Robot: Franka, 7 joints.
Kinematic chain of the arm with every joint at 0, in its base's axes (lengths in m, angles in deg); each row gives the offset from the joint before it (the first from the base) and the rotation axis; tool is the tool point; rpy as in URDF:
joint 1: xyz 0 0 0.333 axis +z
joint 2: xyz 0 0 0 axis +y
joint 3: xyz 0 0 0.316 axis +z
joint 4: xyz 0.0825 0 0 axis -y
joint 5: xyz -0.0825 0 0.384 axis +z
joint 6: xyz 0 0 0 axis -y
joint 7: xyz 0.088 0 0 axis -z
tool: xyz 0 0 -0.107 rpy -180 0 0
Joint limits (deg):
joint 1: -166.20..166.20
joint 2: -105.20..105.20
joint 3: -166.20..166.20
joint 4: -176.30..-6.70
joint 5: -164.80..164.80
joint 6: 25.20..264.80
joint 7: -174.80..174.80
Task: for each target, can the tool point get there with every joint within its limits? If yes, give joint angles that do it. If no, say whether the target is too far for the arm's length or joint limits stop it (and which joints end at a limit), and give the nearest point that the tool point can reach.
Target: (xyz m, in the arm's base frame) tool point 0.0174 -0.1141 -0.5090
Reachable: no: joint limits stop it (at a limit: joint 2) | nearest point 0.0235 -0.1541 -0.3453 | short by 0.169 m
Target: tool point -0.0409 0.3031 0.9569
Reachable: yes | joints -109.36 -60.28 -30.38 -83.38 -38.76 239.29 75.08
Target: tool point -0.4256 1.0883 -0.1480
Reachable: no: too far | nearest point -0.2889 0.7388 0.0065 | short by 0.406 m
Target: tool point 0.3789 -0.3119 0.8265
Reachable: yes | joints 75.02 20.69 -133.78 -83.49 35.15 105.54 127.80
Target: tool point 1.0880 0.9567 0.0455
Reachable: no: too far | nearest point 0.6319 0.5557 0.1660 | short by 0.619 m
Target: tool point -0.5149 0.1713 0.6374
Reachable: yes | joints -83.85 -71.70 -59.14 -88.51 -33.21 80.34 46.52
